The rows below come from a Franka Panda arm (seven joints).
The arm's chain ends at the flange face. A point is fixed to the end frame.
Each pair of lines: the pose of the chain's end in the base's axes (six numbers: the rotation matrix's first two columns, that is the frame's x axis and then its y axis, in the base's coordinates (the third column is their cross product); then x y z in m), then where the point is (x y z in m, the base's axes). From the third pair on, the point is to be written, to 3 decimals.
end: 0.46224 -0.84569 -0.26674 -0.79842 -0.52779 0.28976 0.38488 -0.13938 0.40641
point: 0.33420 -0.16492 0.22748
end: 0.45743 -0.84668 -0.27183 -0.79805 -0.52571 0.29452 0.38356 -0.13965 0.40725
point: 0.33149 -0.16465 0.22865
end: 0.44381 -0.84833 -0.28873 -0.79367 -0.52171 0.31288 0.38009 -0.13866 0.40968
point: 0.323 -0.162 0.232
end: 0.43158 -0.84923 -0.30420 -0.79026 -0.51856 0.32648 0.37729 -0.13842 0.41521
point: 0.316 -0.160 0.239
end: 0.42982 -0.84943 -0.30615 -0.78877 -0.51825 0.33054 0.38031 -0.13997 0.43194
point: 0.318 -0.162 0.256
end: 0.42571 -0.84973 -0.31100 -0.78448 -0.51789 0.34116 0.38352 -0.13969 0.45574
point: 0.319 -0.162 0.281
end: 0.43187 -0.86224 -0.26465 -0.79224 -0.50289 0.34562 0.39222 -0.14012 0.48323
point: 0.332 -0.170 0.308
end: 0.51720 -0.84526 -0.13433 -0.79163 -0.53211 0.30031 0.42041 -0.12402 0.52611
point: 0.383 -0.173 0.349
